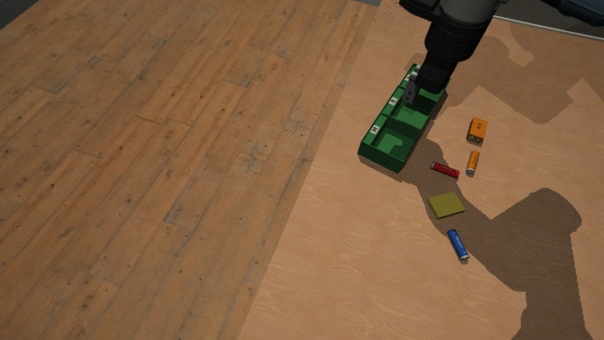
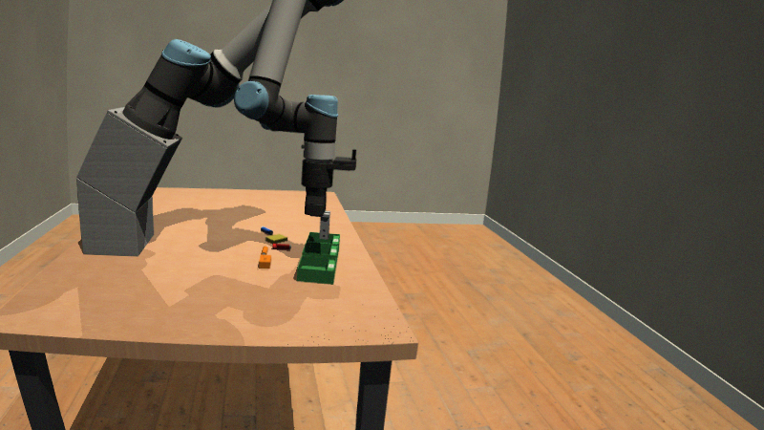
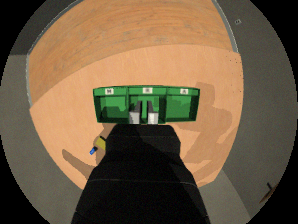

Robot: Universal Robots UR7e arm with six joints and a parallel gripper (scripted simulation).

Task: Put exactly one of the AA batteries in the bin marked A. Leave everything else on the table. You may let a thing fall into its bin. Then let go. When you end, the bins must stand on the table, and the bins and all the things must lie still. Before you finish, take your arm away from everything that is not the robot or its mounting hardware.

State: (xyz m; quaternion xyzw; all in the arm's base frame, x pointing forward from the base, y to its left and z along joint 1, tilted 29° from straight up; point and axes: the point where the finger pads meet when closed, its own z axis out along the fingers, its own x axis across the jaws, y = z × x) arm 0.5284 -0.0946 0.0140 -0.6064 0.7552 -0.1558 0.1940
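Now: the orange AA battery 150 mm behind my hand, 80 mm below it and 50 mm to the left of it. Also, from my hand: green three-compartment bin: 60 mm below, 10 mm behind; then orange block battery: 150 mm behind, 70 mm below, 10 mm to the right; then red AA battery: 100 mm behind, 90 mm to the left, 80 mm below.
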